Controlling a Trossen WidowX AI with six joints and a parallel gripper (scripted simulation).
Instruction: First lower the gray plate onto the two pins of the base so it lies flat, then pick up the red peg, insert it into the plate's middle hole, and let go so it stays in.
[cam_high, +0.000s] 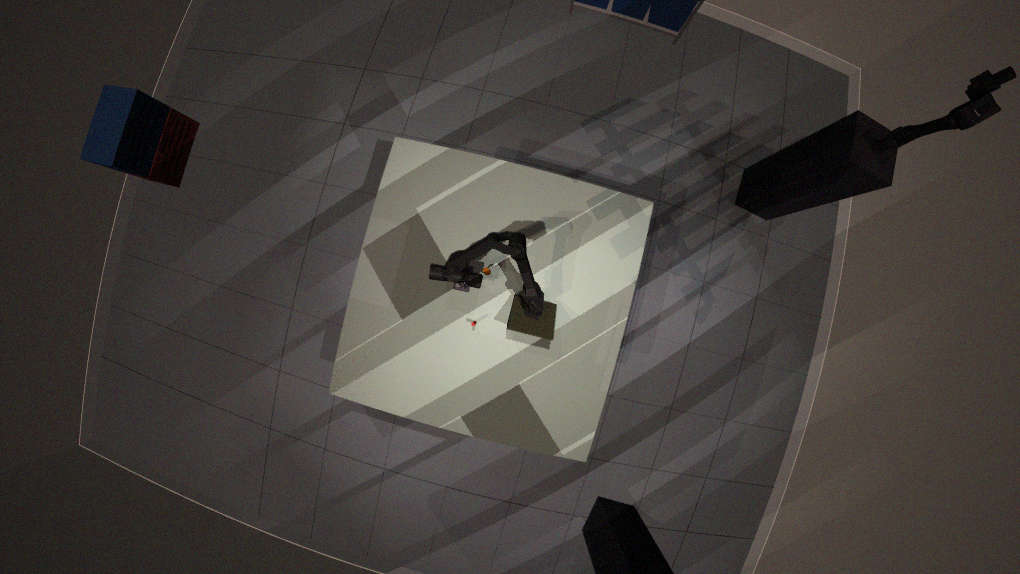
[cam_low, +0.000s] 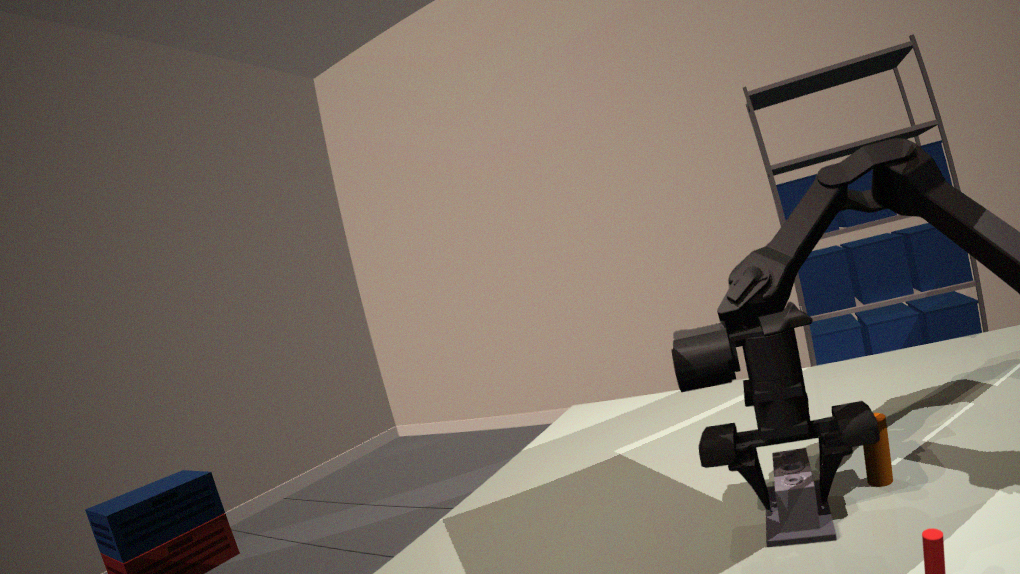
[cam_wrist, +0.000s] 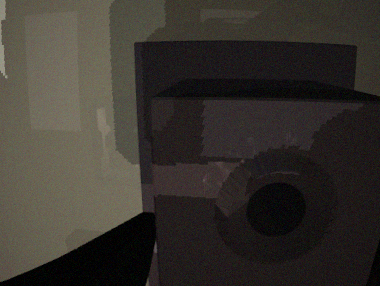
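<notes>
Right now the dark base is right at my gripper tip. Round my gripper tip: gray plate: 40 mm above; then red peg: 170 mm to the left, 120 mm behind, 30 mm above; then orange cylinder: 90 mm behind, 60 mm to the right, 30 mm above.
</notes>
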